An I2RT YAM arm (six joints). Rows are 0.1 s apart.
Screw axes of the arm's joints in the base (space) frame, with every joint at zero. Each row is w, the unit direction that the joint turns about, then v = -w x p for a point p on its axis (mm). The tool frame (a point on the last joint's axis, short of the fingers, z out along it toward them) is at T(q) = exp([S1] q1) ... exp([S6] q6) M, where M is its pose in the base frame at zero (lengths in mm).
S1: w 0 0 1 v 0 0 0
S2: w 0 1 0 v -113.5 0 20
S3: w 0 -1 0 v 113.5 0 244
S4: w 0 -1 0 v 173.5 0 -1
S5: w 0 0 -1 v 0 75 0
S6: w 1 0 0 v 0 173.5 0
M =
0 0 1 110.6
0 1 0 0
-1 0 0 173.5
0 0 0 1
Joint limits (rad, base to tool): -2.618..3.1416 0..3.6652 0..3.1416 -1.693..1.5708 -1.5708..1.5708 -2.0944..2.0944
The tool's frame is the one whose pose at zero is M.
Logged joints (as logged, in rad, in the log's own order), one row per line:
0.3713 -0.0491 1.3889 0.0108 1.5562 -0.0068
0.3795 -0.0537 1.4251 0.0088 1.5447 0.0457
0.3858 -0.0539 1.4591 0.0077 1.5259 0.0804
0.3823 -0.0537 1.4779 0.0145 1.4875 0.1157
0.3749 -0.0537 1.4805 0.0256 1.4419 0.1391
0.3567 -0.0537 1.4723 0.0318 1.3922 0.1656
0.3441 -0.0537 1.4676 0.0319 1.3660 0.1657
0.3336 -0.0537 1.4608 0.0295 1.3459 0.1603
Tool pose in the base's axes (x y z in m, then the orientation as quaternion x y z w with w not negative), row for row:
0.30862 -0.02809 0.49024 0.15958 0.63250 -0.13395 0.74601
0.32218 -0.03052 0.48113 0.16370 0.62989 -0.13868 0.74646
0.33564 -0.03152 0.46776 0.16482 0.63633 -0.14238 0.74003
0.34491 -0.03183 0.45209 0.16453 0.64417 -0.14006 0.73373
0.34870 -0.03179 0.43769 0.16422 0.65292 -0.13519 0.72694
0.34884 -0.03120 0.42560 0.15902 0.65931 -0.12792 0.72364
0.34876 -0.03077 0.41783 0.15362 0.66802 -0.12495 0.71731
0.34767 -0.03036 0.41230 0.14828 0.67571 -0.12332 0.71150
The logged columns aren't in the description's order. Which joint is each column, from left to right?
Columns, left to right: q5, q1, q2, q6, q3, q4.
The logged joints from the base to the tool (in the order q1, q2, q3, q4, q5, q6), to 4 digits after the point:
-0.0491 1.3889 1.5562 -0.0068 0.3713 0.0108
-0.0537 1.4251 1.5447 0.0457 0.3795 0.0088
-0.0539 1.4591 1.5259 0.0804 0.3858 0.0077
-0.0537 1.4779 1.4875 0.1157 0.3823 0.0145
-0.0537 1.4805 1.4419 0.1391 0.3749 0.0256
-0.0537 1.4723 1.3922 0.1656 0.3567 0.0318
-0.0537 1.4676 1.3660 0.1657 0.3441 0.0319
-0.0537 1.4608 1.3459 0.1603 0.3336 0.0295

